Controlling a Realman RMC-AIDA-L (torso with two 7-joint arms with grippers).
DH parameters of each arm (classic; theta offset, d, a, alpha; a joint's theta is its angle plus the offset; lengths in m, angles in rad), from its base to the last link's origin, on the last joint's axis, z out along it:
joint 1: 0 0.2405 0 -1.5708
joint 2: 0 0 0 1.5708
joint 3: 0 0.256 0 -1.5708
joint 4: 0 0 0 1.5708
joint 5: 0 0.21 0 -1.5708
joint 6: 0 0 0 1.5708
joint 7: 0 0.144 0 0
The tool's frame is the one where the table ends.
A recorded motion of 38 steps. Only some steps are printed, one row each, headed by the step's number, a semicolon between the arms.
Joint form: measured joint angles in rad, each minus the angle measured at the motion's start. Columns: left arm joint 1, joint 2, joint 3, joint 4, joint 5, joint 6, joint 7; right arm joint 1, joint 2, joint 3, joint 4, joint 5, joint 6, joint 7.
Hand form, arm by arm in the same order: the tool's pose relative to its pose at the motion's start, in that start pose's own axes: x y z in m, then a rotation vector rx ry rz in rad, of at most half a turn. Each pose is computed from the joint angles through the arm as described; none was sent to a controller.
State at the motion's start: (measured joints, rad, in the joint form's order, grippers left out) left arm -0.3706 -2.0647 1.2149 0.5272 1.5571 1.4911 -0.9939; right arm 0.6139 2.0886 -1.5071 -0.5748 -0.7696 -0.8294 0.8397
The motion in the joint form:
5: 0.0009 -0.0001 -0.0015 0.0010 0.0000 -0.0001 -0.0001; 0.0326 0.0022 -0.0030 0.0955 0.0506 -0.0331 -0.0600
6: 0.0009 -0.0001 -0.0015 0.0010 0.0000 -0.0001 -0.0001; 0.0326 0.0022 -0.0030 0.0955 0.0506 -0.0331 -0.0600
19: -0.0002 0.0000 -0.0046 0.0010 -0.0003 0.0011 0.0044; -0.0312 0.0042 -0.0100 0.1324 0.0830 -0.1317 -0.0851
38: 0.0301 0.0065 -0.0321 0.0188 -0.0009 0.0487 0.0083; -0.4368 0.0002 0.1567 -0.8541 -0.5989 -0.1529 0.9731
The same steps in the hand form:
5: 0.0000 -0.0001 -0.0003 0.0019 0.0007 0.0000; 0.0110 0.0023 -0.0001 -0.0012 0.0123 0.0052
6: 0.0000 -0.0001 -0.0003 0.0019 0.0007 0.0000; 0.0110 0.0023 -0.0001 -0.0012 0.0123 0.0052
19: 0.0006 -0.0007 -0.0004 0.0033 0.0030 0.0053; 0.0284 0.0091 -0.0248 -0.0064 -0.0106 0.0531
38: 0.0012 0.0038 -0.0121 0.0082 0.0334 0.0034; -0.0862 0.0030 -0.0955 -0.0616 -0.0364 0.2543

